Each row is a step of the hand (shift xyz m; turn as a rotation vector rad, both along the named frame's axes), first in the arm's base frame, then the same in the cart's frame.
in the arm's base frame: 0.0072 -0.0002 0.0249 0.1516 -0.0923 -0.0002
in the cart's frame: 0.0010 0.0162 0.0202 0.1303 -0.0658 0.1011
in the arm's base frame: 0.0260 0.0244 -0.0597 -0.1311 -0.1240 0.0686
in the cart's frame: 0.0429 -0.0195 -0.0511 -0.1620 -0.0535 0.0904
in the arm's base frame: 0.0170 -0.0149 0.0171 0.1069 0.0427 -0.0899
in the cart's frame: 0.0099 0.0003 0.0266 0.1305 -0.0228 -0.0615
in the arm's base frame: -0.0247 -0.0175 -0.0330 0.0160 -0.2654 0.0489
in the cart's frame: -0.0188 -0.0355 -0.0199 -0.0395 -0.1693 0.2070
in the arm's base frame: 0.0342 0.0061 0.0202 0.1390 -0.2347 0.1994
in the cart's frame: 0.0290 0.0188 0.0205 0.0481 -0.0446 0.3315
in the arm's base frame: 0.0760 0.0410 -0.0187 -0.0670 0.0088 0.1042
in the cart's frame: 0.0839 0.0212 -0.0177 -0.0872 0.0724 0.0508
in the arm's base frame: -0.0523 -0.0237 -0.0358 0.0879 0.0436 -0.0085
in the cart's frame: -0.0456 -0.0428 -0.0258 0.0933 0.0302 -0.0086
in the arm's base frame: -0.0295 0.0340 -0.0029 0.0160 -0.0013 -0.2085
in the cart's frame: -0.0220 0.0231 -0.0319 0.0640 -0.1360 -0.1454
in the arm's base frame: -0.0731 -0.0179 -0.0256 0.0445 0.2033 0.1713
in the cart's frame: -0.0670 -0.0324 -0.0280 0.0357 0.2670 0.0085
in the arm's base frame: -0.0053 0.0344 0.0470 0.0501 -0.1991 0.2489
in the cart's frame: -0.0105 0.0565 0.0108 -0.0428 0.0120 0.3196
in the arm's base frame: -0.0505 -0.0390 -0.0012 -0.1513 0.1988 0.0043
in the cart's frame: -0.0545 -0.0319 0.0093 -0.1135 0.1493 -0.1651
